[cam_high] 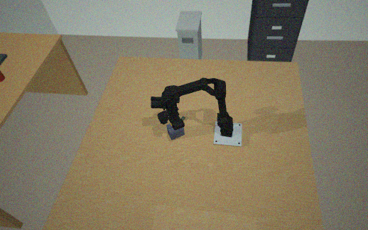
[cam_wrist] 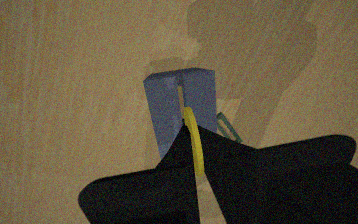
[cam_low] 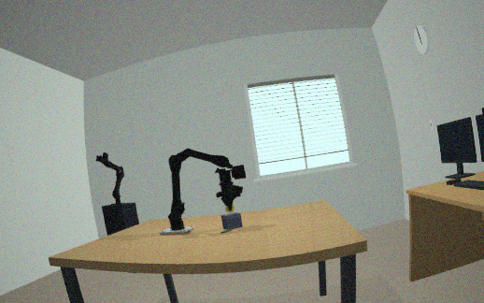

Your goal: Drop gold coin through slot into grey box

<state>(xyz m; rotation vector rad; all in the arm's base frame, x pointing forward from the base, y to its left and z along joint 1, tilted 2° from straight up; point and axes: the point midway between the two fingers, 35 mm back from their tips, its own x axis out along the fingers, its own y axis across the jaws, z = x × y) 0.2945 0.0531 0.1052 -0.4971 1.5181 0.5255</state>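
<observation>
My gripper tip is now 1 cm below the thin gold coin.
</observation>
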